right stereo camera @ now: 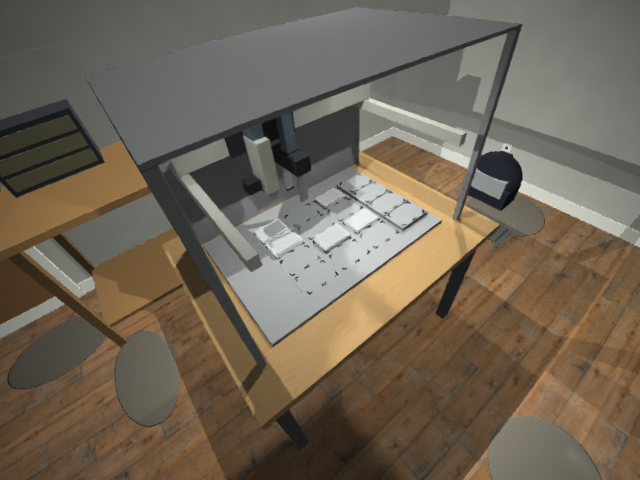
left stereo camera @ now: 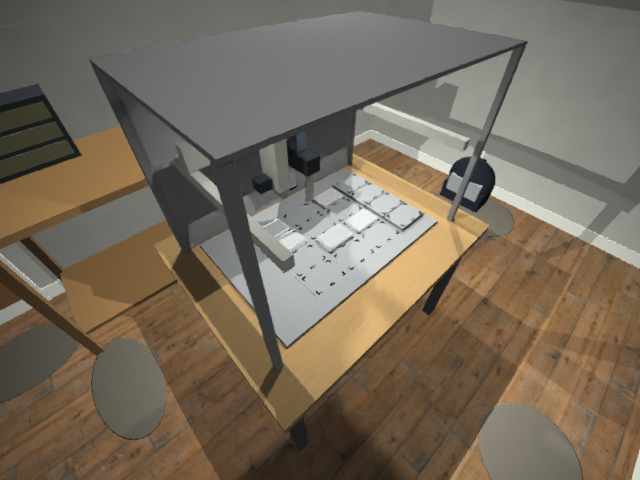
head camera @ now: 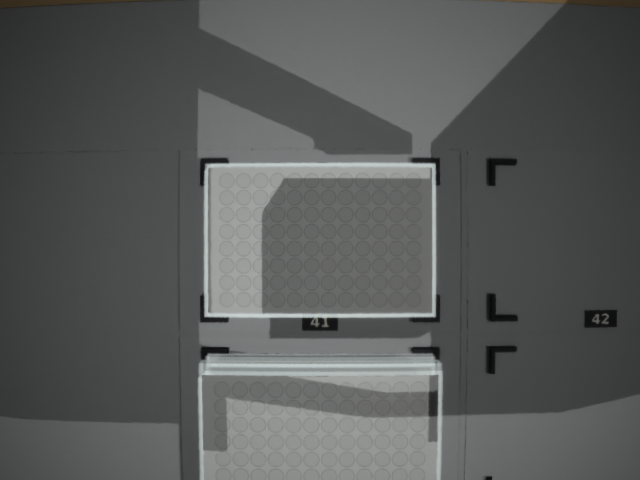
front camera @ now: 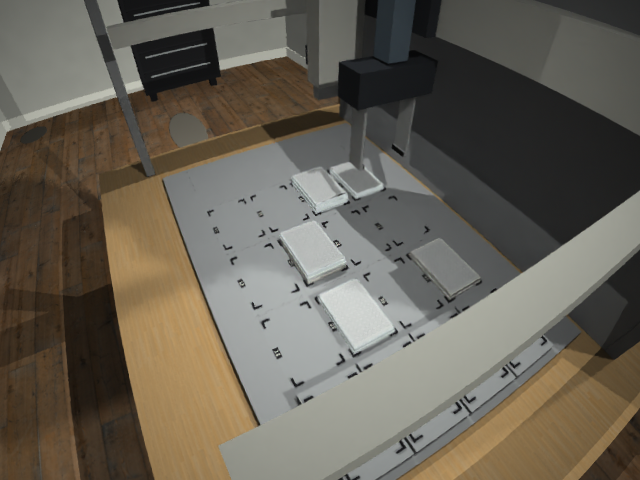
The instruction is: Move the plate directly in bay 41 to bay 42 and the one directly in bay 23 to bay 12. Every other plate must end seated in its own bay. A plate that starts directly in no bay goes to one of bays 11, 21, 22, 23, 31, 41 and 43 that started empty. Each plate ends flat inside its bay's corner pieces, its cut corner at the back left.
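Where they show: gripper, fingertip midpoint: [right stereo camera: 297,194] [left stereo camera: 300,194] [front camera: 378,158]; robot's base, origin of the base link: [right stereo camera: 309,293] [left stereo camera: 318,293] [front camera: 209,212].
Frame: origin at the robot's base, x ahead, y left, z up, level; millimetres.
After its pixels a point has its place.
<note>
The gripper [front camera: 377,158] {y 319, x 194, z 158 mm} [left stereo camera: 300,193] {y 319, x 194, z 158 mm} [right stereo camera: 296,193] {y 319, x 194, z 158 mm} is open and empty, high over the bay 42 area; its jaws do not show in the head view. A plate [front camera: 364,181] {y 369, x 93, z 14 mm} [head camera: 320,242] {y 363, x 64, z 14 mm} [left stereo camera: 276,227] {y 361, x 85, z 14 mm} lies flat inside bay 41's corners. Thick, layered plates [front camera: 317,188] {y 246, x 76, z 27 mm} [head camera: 320,439] {y 263, x 64, z 27 mm}, looking stacked, stand in bay 31. Bay 22 holds another thick, layered pile [front camera: 311,250] {y 143, x 240, z 27 mm} [left stereo camera: 334,236] {y 147, x 220, z 27 mm} [right stereo camera: 331,236] {y 145, x 222, z 27 mm}. A plate [front camera: 355,314] {y 146, x 398, z 14 mm} [left stereo camera: 362,219] {y 147, x 393, z 14 mm} [right stereo camera: 363,219] {y 141, x 396, z 14 mm} is in bay 23, and a thin one [front camera: 444,267] {y 357, x 397, z 14 mm} [right stereo camera: 330,197] {y 358, x 391, z 14 mm} in bay 43. Cut corners are too small to tell.
The bay 42 label [front camera: 378,226] {y 317, x 228, z 0 mm} [head camera: 600,318] {y 318, x 228, z 0 mm} shows beside empty corner pieces. Bays 11, 12, 13, 21, 32 and 33 show no plate. A pale gantry beam [front camera: 439,351] {y 17, x 616, z 400 mm} crosses the front view and hides part of the deck. The parked pipetting stage [left stereo camera: 275,167] [right stereo camera: 262,165] stands beside the gripper.
</note>
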